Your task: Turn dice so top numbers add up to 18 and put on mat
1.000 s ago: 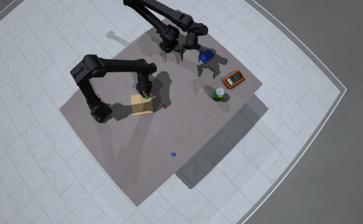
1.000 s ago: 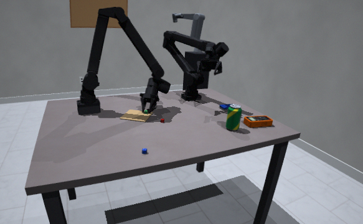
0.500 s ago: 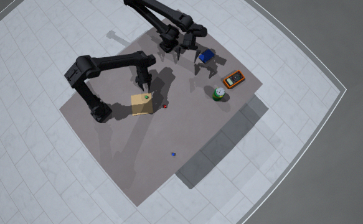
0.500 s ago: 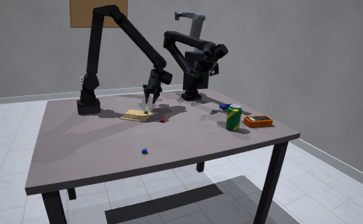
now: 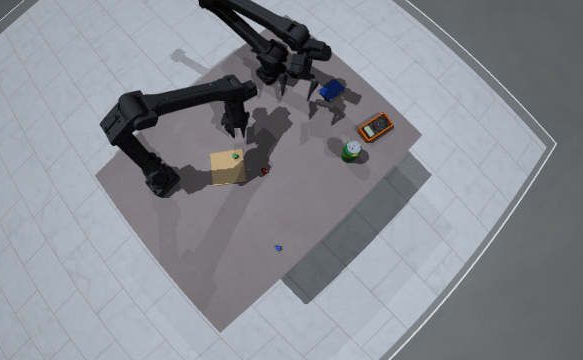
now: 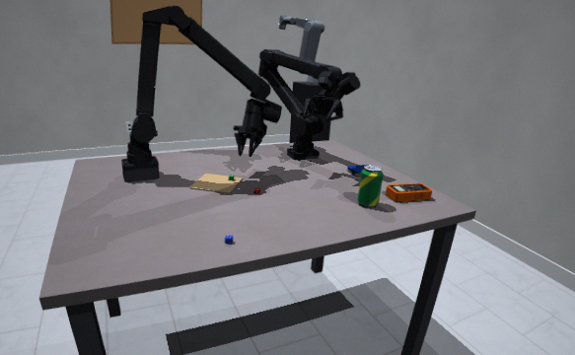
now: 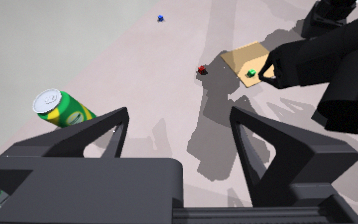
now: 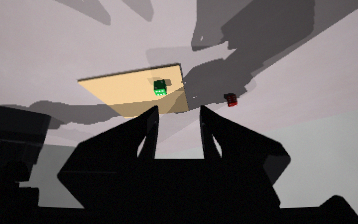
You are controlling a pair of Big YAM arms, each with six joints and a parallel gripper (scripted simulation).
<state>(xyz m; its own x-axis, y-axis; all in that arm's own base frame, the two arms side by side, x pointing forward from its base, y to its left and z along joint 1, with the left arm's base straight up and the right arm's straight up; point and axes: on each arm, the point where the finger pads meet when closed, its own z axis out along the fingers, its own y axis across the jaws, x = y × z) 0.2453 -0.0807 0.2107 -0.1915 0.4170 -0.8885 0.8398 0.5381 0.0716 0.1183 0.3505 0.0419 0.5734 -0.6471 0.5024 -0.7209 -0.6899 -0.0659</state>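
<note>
Right now my right hand is 160 mm short of the red die, 80 mm above it and 30 mm to the left of it. The rest, counted from my right hand: green die: 70 mm below, 60 mm to the right, 30 mm ahead; then tan mat: 120 mm to the right, 80 mm below, 30 mm ahead; then blue box: 440 mm to the left, 130 mm ahead, 70 mm below.
</note>
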